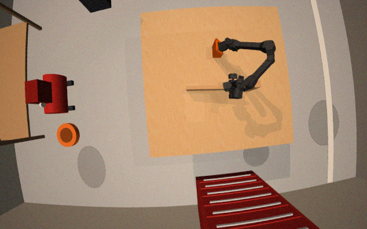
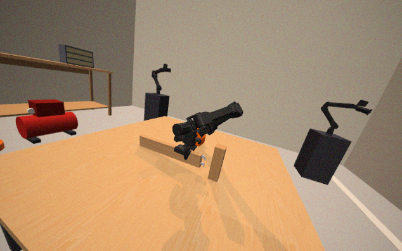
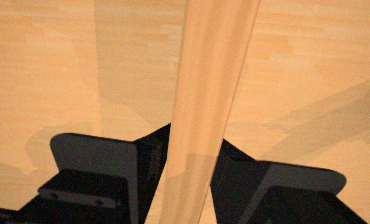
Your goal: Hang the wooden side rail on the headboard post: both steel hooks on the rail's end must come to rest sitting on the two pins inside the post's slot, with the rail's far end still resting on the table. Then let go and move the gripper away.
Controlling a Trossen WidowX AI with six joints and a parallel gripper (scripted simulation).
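Now: gripper tip 160 mm to the right of the headboard post, 40 mm below it and 10 mm short of it.
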